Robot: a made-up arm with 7 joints.
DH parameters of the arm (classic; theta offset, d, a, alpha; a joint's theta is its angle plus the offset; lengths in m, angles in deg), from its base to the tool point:
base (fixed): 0 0 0 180
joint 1: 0 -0.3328 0 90
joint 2: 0 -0.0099 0 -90
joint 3: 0 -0.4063 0 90
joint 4: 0 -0.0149 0 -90
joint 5: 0 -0.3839 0 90
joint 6: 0 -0.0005 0 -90
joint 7: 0 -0.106 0 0
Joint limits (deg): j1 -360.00..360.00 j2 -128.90..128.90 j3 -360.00..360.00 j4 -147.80..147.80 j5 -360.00..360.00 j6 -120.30..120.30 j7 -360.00..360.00
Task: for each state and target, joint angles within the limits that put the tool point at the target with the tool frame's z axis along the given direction. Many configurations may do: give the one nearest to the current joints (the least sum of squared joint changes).
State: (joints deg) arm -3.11 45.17 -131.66 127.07 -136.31 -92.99 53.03
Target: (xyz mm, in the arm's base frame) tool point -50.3 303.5 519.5 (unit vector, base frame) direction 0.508 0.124 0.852
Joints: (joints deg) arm -22.44 59.83 -122.82 114.55 -153.13 -79.10 53.03
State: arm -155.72 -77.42 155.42 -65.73 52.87 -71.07 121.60
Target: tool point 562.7 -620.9 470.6 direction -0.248 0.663 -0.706
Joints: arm -143.52 -91.56 127.60 -24.08 37.00 -34.03 121.60
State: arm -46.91 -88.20 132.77 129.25 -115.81 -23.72 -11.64
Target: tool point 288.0 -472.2 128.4 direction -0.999 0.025 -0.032
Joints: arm -59.92 -122.44 88.79 94.28 -145.03 -25.69 -11.64
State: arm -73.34 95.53 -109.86 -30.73 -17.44 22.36 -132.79
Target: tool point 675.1 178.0 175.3 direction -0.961 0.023 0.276
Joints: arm -53.19 85.98 -113.10 -79.28 -2.79 21.76 -132.79
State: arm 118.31 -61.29 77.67 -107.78 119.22 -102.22 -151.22
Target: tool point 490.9 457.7 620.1 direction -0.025 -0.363 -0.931
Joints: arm 109.04 -64.79 81.28 -62.55 137.27 -81.20 -151.22
